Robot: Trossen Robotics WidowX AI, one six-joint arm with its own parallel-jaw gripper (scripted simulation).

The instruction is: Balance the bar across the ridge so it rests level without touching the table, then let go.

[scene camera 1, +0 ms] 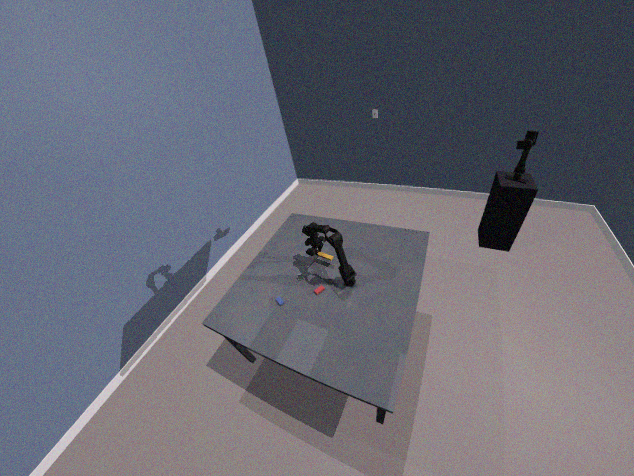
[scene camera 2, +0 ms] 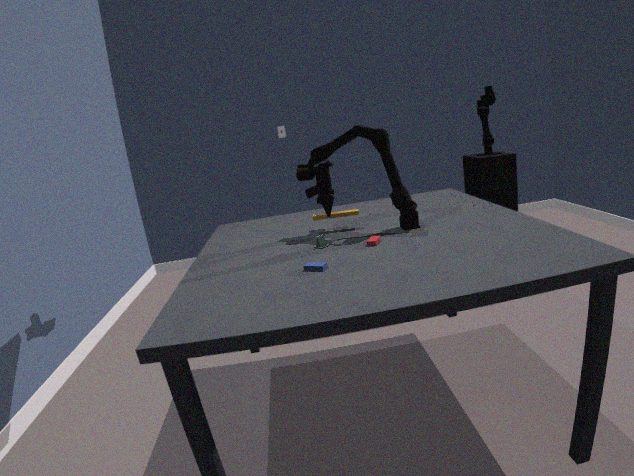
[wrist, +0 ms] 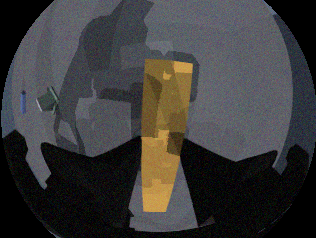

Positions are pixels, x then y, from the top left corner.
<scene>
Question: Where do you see a yellow bar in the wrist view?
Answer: At 166,92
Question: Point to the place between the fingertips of my gripper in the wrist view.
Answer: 161,142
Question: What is my gripper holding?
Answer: A yellow bar.
</scene>
